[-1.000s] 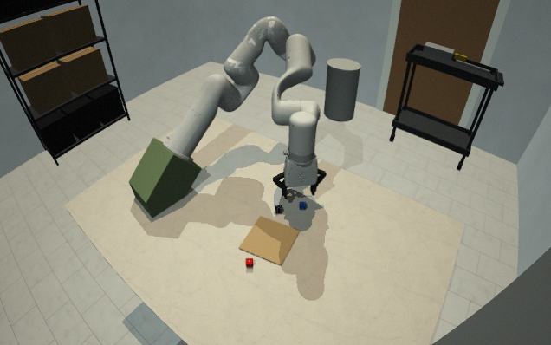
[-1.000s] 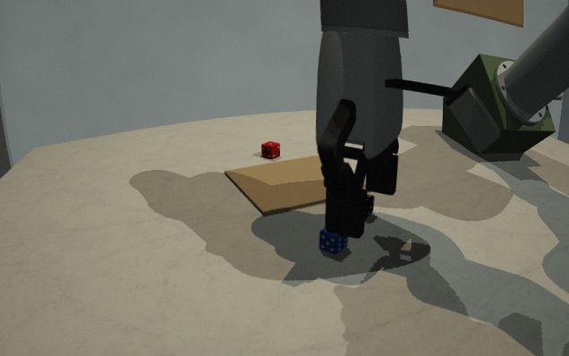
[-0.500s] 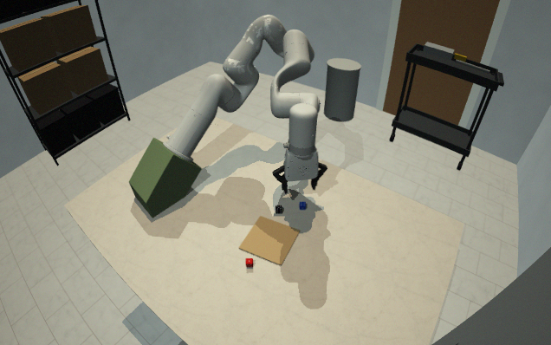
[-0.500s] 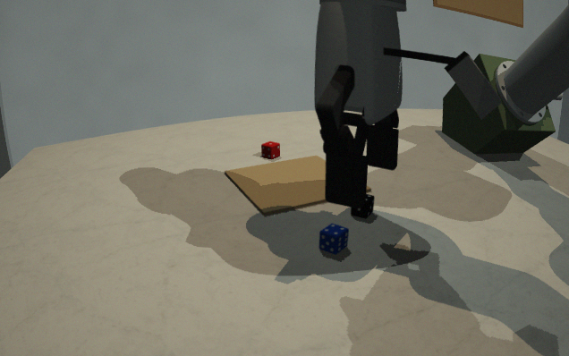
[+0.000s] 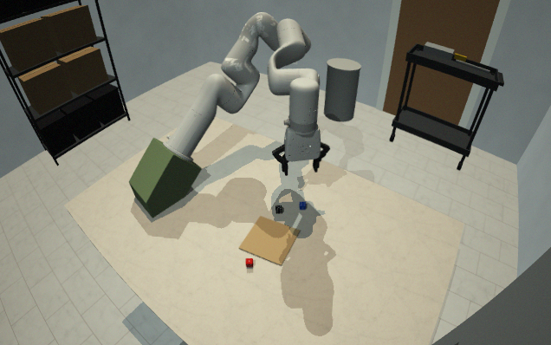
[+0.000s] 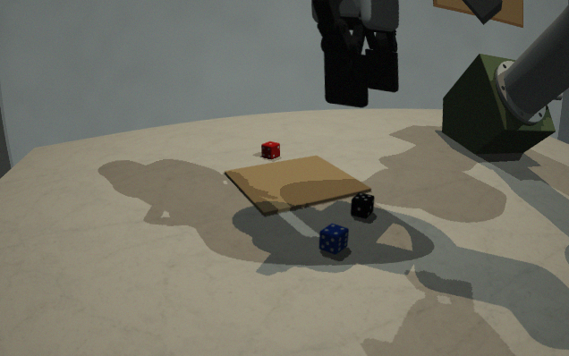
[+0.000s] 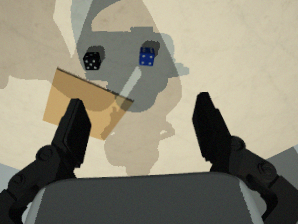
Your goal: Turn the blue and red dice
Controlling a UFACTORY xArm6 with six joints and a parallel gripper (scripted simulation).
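Now: the blue die 14 cm below my hand, 2 cm ahead of it and 1 cm to the right of it. The rest, counted from my hand: tan mat 18 cm to the right, 15 cm below, 4 cm ahead; red die 28 cm to the right, 14 cm below, 6 cm ahead; black die 14 cm below, 7 cm to the right, 2 cm behind.
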